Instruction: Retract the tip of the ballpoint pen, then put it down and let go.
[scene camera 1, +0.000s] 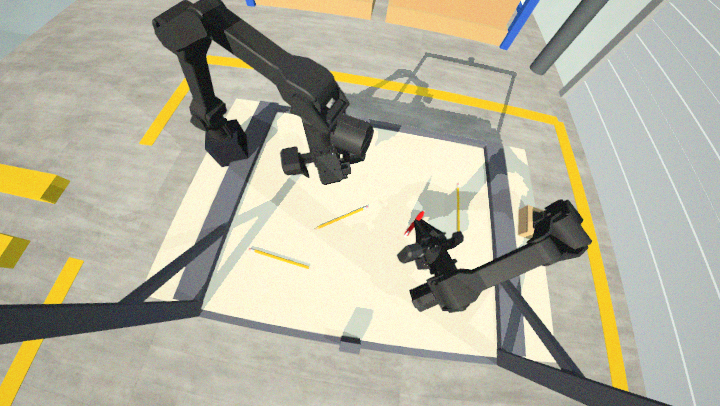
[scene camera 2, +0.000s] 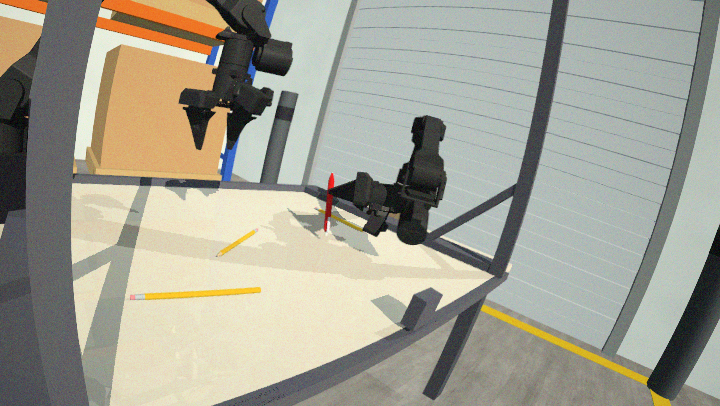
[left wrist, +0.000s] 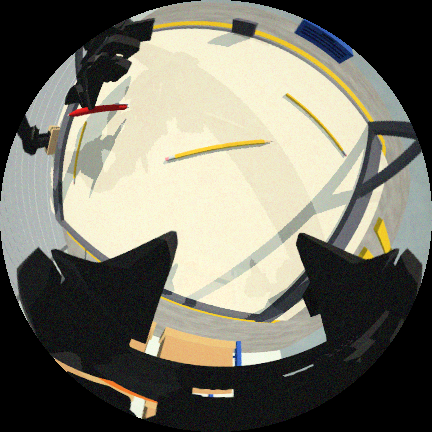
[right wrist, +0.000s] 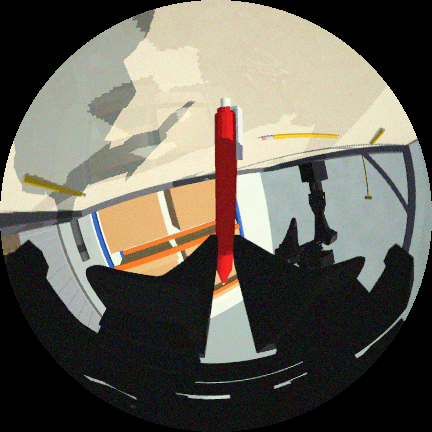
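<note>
A red ballpoint pen is held upright above the table, its cone end up and its clip end down. In the right wrist view a white button stands out beyond the clip end. At the cone's end a tiny pale spot shows, with no long tip. My right gripper is shut on the pen, near the cone end. My left gripper is open and empty, high above the table at a distance from the pen.
Three yellow pencils lie on the tabletop: one pencil in the middle, one at scene camera 1's lower left, one near the right gripper. Dark frame bars edge the table.
</note>
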